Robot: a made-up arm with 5 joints.
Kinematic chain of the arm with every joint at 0, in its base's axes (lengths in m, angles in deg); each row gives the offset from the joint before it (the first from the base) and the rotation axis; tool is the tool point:
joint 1: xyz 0 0 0.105 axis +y
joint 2: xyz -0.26 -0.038 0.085 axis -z
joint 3: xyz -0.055 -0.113 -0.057 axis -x
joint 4: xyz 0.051 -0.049 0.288 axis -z
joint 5: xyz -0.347 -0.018 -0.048 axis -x
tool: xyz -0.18 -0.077 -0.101
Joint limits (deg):
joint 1: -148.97..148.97
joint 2: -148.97..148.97
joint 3: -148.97..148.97
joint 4: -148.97..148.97
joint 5: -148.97..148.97
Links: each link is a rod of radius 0.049 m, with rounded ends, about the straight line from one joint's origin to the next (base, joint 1, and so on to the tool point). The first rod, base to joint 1, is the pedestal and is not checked.
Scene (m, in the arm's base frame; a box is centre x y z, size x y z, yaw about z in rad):
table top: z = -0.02
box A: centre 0.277 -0.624 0.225 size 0.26 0.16 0.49 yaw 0
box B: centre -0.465 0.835 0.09 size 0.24 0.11 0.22 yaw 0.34
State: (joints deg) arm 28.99 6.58 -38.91 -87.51 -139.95
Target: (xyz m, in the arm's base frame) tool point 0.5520 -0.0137 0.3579
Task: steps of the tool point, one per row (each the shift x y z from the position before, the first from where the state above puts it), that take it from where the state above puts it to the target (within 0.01 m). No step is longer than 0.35 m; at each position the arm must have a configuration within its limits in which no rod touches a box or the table.
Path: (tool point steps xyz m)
1: 0.0202 -0.0057 0.1107
2: -0.0061 0.0379 0.1074
3: -0.0364 0.0782 0.0868
4: -0.0638 0.1106 0.0496
5: -0.0818 0.1315 -0.0019
6: 0.2950 -0.0955 0.1266
7: 0.3303 -0.0006 0.0166
8: 0.2916 0.0938 -0.0846
9: 0.1969 0.1692 -0.1424
10: 0.0808 0.2103 -0.1391

